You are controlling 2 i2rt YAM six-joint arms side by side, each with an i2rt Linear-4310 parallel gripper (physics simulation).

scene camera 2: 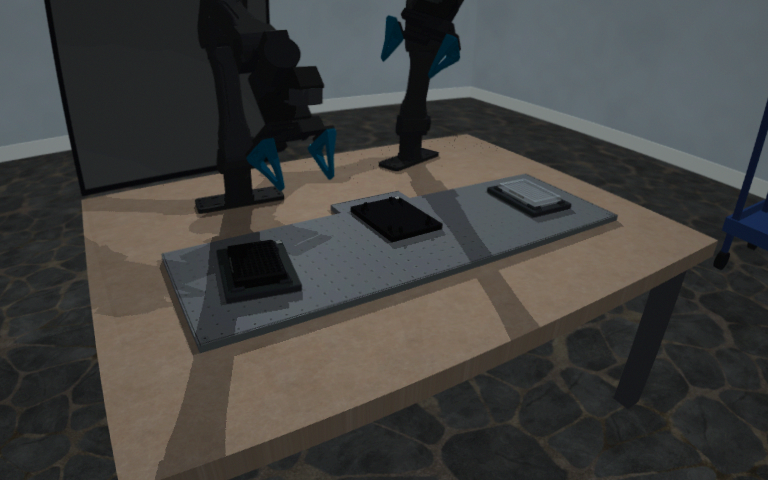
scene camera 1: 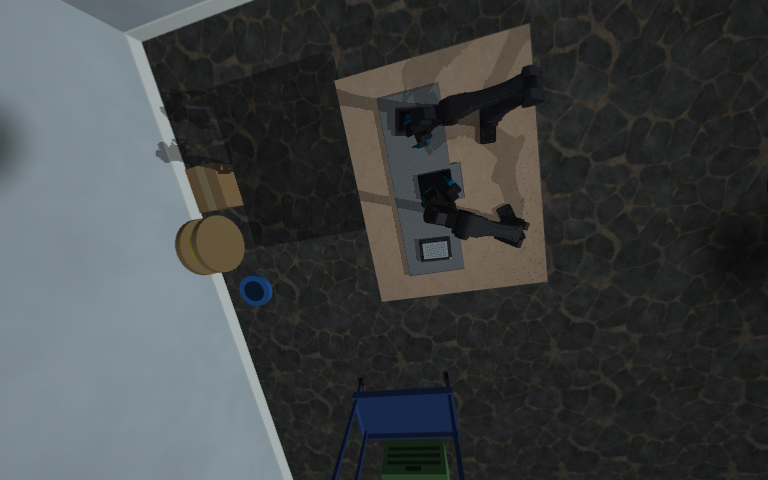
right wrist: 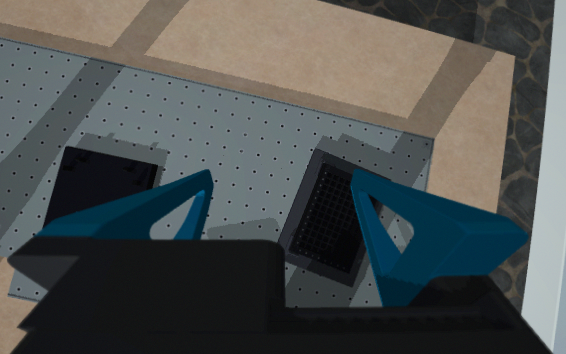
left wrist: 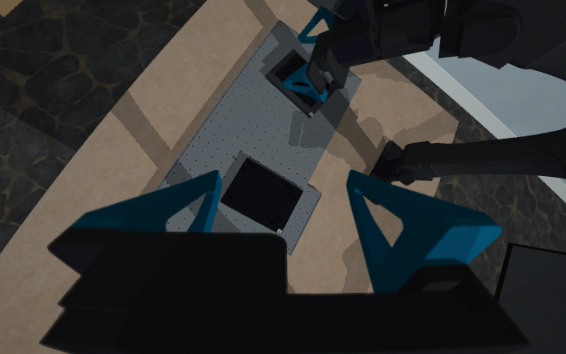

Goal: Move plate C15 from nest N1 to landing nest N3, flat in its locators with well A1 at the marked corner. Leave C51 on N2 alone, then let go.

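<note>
A black well plate (scene camera 2: 254,257) (right wrist: 325,215) sits in a dark nest (scene camera 2: 294,285) (right wrist: 302,200) at one end of the grey board. A pale plate (scene camera 1: 434,249) (scene camera 2: 529,191) sits in the nest at the other end. The black middle nest (scene camera 2: 396,217) (left wrist: 262,192) (right wrist: 100,180) holds no plate. Plate labels are not legible. My right gripper (scene camera 1: 413,133) (scene camera 2: 306,182) (left wrist: 291,62) (right wrist: 282,177) is open above the board near the black plate; one finger partly hides it in the right wrist view. My left gripper (scene camera 1: 437,192) (scene camera 2: 407,66) (left wrist: 283,177) is open, high above the middle nest's area.
The perforated grey board (scene camera 1: 404,164) (scene camera 2: 339,266) (left wrist: 240,125) (right wrist: 240,150) lies on a wooden table (scene camera 1: 362,226) (scene camera 2: 339,390). A dark panel (scene camera 2: 135,96) stands behind. A blue cart (scene camera 1: 404,392), a blue bin (scene camera 1: 266,281) and a cardboard box (scene camera 1: 226,189) stand away from the table.
</note>
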